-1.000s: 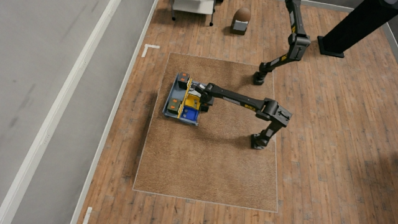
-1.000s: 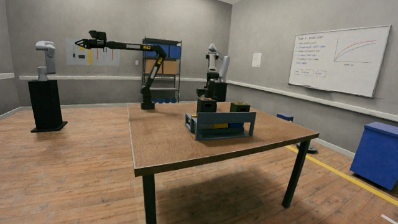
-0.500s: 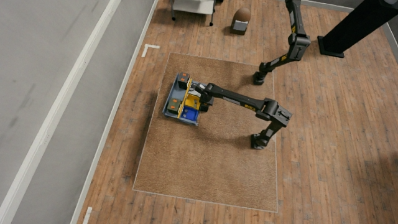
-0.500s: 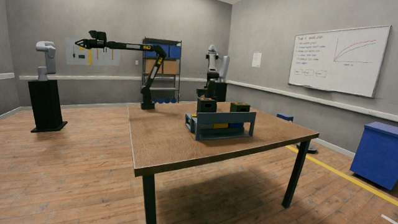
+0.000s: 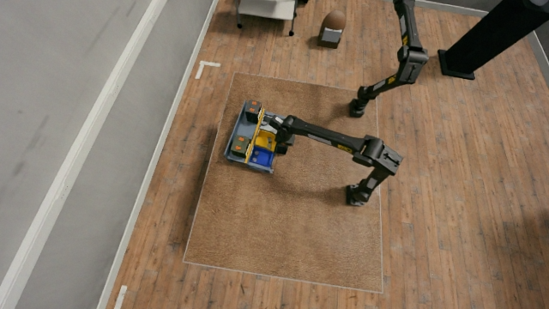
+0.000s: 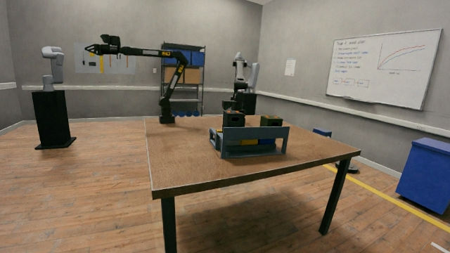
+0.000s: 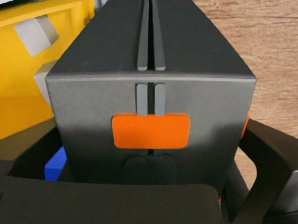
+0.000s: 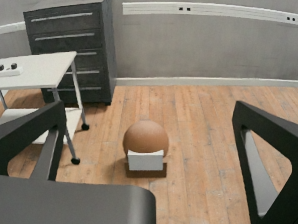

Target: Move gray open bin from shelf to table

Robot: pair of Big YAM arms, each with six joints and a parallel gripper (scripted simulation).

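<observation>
Now: the yellow bin 13 cm ahead of my left hand, 1 cm to the right of it and 6 cm below it. Round my left hand: gray open bin 12 cm ahead, 13 cm to the right, 6 cm below; blue-gray shelf 16 cm ahead, 2 cm to the right, 4 cm below; blue bin 14 cm ahead, 10 cm to the left, 6 cm below.
</observation>
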